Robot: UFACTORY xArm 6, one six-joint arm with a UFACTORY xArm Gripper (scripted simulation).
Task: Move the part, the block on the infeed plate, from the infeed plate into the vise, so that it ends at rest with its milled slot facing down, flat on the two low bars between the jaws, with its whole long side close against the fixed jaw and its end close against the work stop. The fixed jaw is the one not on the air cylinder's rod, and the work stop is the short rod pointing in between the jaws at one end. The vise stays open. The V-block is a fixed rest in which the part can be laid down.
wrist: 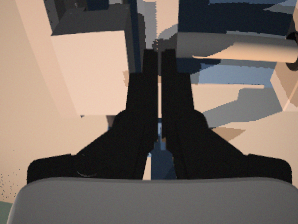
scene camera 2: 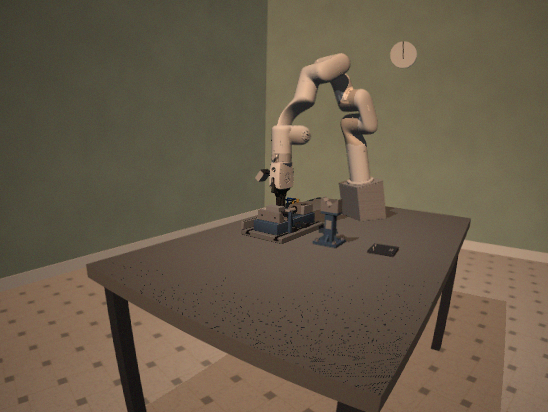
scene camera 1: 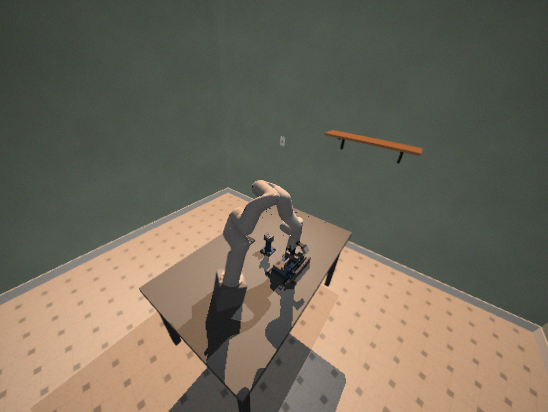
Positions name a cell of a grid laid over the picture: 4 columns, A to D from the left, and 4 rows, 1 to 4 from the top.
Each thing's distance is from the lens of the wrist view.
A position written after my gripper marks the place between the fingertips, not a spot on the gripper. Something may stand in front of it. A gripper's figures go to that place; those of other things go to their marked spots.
my gripper (wrist: C2): 14 cm
part (wrist: B1): 12 cm
